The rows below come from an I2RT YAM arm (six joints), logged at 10 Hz.
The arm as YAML. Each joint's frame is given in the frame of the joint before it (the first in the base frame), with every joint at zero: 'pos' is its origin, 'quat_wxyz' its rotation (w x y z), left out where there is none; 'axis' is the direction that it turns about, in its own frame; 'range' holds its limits. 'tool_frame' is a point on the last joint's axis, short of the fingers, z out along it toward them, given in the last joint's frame.
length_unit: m
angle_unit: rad
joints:
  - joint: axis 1
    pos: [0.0, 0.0, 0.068]
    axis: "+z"
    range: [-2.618, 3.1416]
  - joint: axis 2
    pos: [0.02, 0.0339, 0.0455]
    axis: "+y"
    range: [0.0, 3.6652]
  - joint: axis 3
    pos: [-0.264, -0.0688, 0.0]
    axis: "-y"
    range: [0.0, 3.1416]
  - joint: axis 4
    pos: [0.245, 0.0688, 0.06]
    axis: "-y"
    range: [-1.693, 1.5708]
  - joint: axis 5
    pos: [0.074, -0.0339, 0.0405]
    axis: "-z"
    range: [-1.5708, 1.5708]
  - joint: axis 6
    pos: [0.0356, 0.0, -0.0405]
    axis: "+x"
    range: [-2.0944, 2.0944]
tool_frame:
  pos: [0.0, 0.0, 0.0]
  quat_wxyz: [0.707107, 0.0, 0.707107, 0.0]
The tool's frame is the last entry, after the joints.
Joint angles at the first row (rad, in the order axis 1, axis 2, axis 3, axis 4, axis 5, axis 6):
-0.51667 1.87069 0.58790 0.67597 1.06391 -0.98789
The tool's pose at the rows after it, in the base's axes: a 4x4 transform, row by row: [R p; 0 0 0 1], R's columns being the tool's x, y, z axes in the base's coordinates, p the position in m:
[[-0.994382 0.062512 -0.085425 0.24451], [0.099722 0.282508 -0.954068 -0.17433], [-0.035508 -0.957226 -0.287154 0.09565], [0 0 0 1]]
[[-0.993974 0.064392 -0.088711 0.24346], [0.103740 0.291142 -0.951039 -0.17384], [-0.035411 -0.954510 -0.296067 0.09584], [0 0 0 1]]
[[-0.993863 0.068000 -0.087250 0.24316], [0.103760 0.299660 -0.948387 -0.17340], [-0.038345 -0.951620 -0.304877 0.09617], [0 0 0 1]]
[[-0.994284 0.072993 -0.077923 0.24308], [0.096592 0.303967 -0.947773 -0.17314], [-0.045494 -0.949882 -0.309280 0.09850], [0 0 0 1]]
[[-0.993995 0.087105 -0.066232 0.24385], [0.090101 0.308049 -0.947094 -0.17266], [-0.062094 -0.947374 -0.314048 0.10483], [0 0 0 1]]
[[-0.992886 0.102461 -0.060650 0.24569], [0.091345 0.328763 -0.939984 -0.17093], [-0.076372 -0.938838 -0.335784 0.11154], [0 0 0 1]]
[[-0.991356 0.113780 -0.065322 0.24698], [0.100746 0.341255 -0.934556 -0.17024], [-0.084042 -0.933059 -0.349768 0.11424], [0 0 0 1]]
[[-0.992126 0.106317 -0.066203 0.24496], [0.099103 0.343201 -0.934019 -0.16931], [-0.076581 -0.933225 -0.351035 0.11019], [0 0 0 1]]
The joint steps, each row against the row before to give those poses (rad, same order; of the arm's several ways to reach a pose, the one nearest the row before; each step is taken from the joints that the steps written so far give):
0.00086 -0.00758 -0.00087 -0.02697 -0.00449 0.01774
-0.00045 -0.00773 0.00064 -0.02777 -0.00243 0.01787
0.00044 -0.00612 0.00194 -0.02273 -0.00577 0.01571
0.00002 -0.01179 -0.00057 -0.00863 -0.01024 0.00236
0.00202 -0.02735 0.00567 -0.03071 -0.01085 0.01243
0.00738 -0.03259 0.02052 -0.09167 -0.01142 0.04931
0.00401 -0.01175 0.01670 -0.06121 -0.00171 0.03975
-0.00056 0.00880 -0.01306 0.01937 -0.00051 -0.00569

